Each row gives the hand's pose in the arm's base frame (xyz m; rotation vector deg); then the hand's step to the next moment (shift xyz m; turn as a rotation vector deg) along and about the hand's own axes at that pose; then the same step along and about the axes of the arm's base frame.
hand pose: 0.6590 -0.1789 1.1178 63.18 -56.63 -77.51
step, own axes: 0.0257 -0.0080 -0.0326 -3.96 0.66 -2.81
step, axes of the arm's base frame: 0.0302 -0.0242 -0.0172 2.85 3.97 0.33
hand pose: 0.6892 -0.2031 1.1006 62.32 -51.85 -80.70
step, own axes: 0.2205 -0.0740 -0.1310 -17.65 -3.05 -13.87
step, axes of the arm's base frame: 0.1049 -0.2037 -0.1369 12.25 18.49 -4.62
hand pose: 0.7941 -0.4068 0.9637 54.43 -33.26 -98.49
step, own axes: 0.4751 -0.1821 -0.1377 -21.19 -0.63 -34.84
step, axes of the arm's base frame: -0.0570 -0.3742 -0.3669 31.30 22.34 -13.59
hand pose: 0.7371 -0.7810 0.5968 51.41 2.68 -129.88
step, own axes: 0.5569 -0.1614 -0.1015 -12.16 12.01 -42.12
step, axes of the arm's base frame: -0.3310 -0.1775 -0.4533 38.62 9.35 -22.08
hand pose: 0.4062 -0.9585 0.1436 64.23 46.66 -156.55
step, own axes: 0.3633 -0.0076 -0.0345 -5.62 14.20 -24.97
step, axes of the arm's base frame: -0.2453 0.0691 -0.2613 23.60 -0.32 -17.31
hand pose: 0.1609 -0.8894 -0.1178 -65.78 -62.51 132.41
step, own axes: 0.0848 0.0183 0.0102 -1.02 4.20 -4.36
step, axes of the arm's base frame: -0.0597 0.0328 -0.0547 4.21 -1.19 -4.31
